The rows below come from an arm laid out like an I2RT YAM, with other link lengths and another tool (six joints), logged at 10 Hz.
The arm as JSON. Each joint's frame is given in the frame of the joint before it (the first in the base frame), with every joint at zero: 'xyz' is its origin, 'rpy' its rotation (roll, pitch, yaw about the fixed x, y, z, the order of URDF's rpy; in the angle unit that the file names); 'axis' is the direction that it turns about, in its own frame. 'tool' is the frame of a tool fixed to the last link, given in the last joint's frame.
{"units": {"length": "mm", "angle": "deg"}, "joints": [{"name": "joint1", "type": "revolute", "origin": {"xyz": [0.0, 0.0, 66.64], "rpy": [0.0, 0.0, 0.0]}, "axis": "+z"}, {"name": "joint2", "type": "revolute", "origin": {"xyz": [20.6, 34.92, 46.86], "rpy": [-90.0, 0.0, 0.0]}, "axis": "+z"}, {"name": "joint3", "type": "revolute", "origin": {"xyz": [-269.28, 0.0, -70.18], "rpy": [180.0, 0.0, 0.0]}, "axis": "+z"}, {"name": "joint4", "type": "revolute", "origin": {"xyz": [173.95, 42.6, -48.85], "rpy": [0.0, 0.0, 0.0]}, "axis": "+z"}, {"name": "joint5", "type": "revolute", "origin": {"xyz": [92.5, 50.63, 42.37], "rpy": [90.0, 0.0, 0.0]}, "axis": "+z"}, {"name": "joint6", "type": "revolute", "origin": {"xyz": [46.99, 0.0, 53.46], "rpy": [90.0, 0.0, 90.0]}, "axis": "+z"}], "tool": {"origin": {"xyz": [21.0, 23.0, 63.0], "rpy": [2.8, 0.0, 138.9]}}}
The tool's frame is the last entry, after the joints.
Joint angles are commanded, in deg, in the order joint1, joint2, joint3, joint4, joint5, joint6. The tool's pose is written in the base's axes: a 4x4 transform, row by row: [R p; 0 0 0 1], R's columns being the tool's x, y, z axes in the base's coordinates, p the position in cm. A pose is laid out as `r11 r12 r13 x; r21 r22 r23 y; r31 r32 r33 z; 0 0 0 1`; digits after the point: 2 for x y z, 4 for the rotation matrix.
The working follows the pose.
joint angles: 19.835 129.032 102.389 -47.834 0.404 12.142
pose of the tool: -0.7342 0.6413 0.2231 38.25; 0.6653 0.7450 0.0478 8.99; -0.1355 0.1835 -0.9736 7.98; 0 0 0 1
Where each joint sits with the arm in this pose, in the base's axes (m; each line is computed from the numbers above, not from the rounded line before):
joint1: 0.0000 0.0000 0.0666
joint2: 0.0075 0.0398 0.1135
joint3: 0.1909 0.0314 0.3227
joint4: 0.3385 0.1366 0.2827
joint5: 0.4221 0.1216 0.2072
joint6: 0.3856 0.1081 0.1476
the tool: 0.3825 0.0899 0.0798

